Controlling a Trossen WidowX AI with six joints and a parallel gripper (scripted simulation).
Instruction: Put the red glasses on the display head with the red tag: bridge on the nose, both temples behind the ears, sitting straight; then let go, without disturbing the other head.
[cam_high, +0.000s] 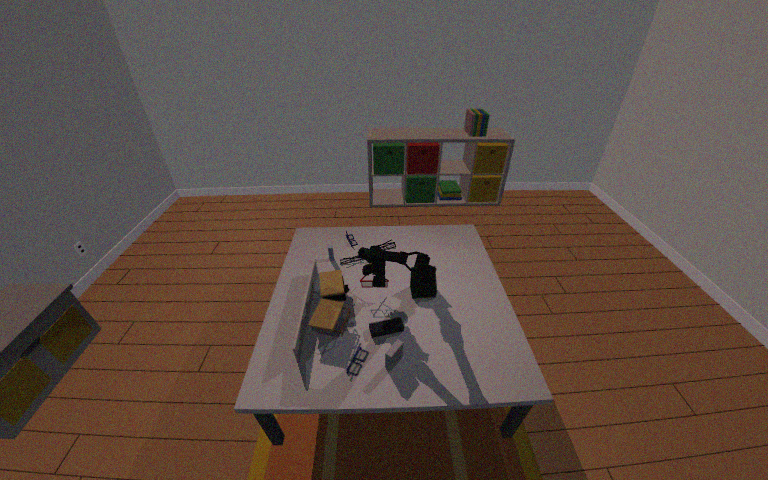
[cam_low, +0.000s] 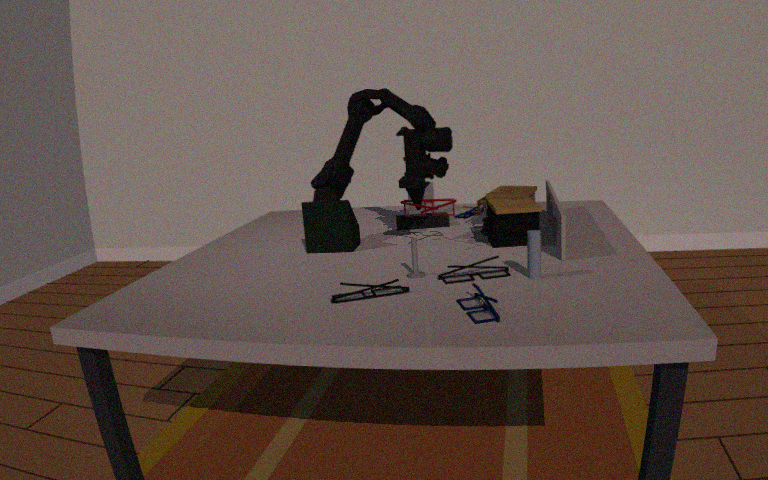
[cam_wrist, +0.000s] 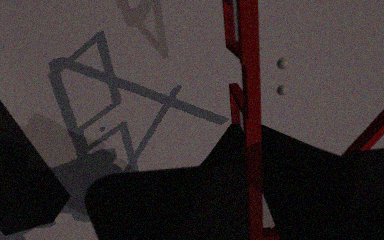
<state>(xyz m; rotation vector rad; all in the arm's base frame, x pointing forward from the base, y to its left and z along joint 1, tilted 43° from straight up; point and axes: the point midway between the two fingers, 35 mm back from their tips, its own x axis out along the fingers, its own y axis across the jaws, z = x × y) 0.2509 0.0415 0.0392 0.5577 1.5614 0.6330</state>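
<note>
My gripper tip is 50 mm short of the thin post, 300 mm to the left of it and 70 mm above it. Also, from my gripper tip: black case 40 mm behind, 220 mm to the left, 80 mm below.
</note>
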